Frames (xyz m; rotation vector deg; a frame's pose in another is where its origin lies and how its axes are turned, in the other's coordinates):
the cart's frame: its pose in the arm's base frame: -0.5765 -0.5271 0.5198 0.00 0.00 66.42
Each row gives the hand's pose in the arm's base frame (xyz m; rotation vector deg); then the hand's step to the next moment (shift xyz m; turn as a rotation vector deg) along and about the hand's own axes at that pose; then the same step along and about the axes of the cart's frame.
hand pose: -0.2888 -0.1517 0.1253 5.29 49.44 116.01
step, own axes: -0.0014 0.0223 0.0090 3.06 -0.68 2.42
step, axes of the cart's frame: -0.0083 0.0092 0.0207 3.40 1.92 0.63
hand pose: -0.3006 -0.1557 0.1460 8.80 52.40 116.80
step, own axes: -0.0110 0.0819 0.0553 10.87 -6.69 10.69
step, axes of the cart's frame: -0.0160 0.0200 0.0961 16.01 4.45 0.95
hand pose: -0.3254 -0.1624 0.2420 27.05 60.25 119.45
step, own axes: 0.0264 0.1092 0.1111 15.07 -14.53 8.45
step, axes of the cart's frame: 0.0334 0.0142 0.1538 20.39 6.99 -6.70
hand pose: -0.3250 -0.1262 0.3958 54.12 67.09 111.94
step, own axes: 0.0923 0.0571 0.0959 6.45 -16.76 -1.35
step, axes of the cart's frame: 0.0963 0.0174 0.1067 9.49 5.89 -14.13
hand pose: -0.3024 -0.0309 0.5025 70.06 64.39 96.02
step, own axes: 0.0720 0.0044 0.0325 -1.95 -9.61 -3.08
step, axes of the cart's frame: 0.0711 0.0169 0.0303 -0.11 1.84 -10.11
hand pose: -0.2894 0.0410 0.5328 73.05 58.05 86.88
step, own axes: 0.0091 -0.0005 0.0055 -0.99 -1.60 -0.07
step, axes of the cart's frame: 0.0103 -0.0007 0.0027 -0.39 -0.39 -1.80
